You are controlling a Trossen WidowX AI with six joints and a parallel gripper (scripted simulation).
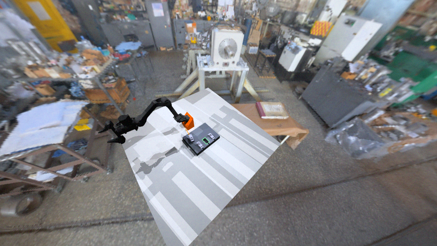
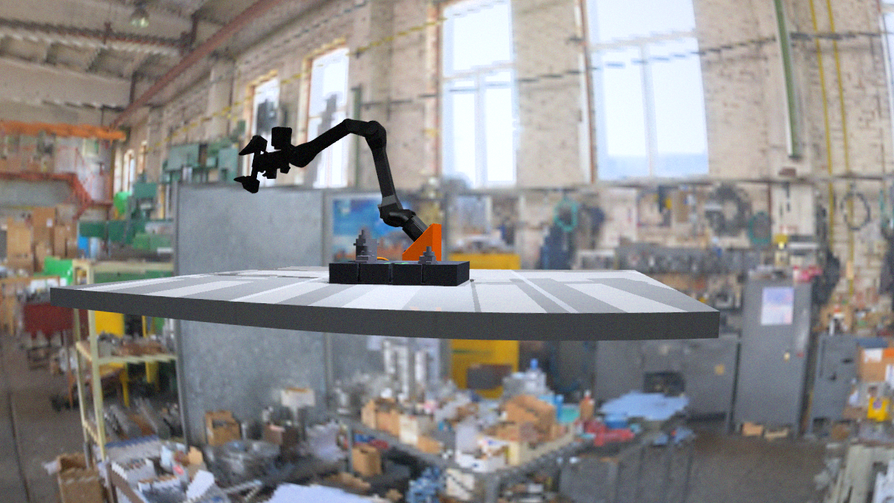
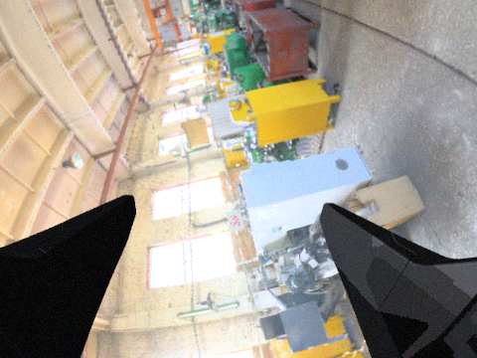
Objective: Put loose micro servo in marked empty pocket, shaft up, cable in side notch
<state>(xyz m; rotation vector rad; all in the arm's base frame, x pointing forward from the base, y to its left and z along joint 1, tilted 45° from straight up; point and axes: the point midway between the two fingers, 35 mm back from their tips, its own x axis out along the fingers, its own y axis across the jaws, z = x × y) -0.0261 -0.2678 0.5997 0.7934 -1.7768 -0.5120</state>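
The dark deck lies 64 cm to the left of my gripper tip, 32 cm below it and 25 cm ahead of it.
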